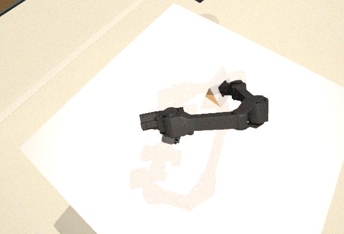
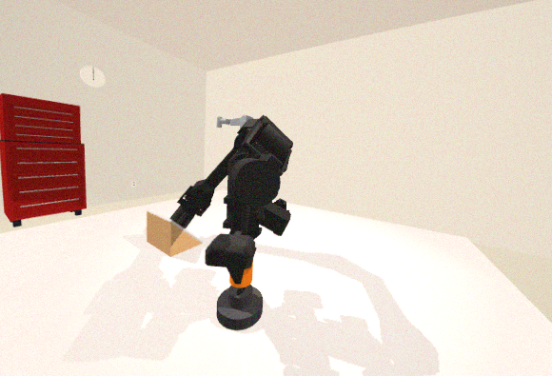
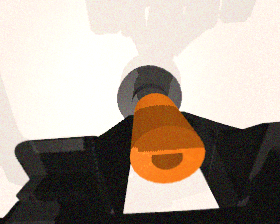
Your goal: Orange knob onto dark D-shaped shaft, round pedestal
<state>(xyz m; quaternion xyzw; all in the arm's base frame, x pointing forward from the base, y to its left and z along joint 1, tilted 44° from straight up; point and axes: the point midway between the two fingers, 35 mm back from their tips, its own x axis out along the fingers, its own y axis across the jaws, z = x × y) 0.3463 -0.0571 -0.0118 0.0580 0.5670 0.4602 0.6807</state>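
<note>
My gripper tip is 2 cm below the orange knob. Also, from my gripper tip: round pedestal: 4 cm below.
</note>
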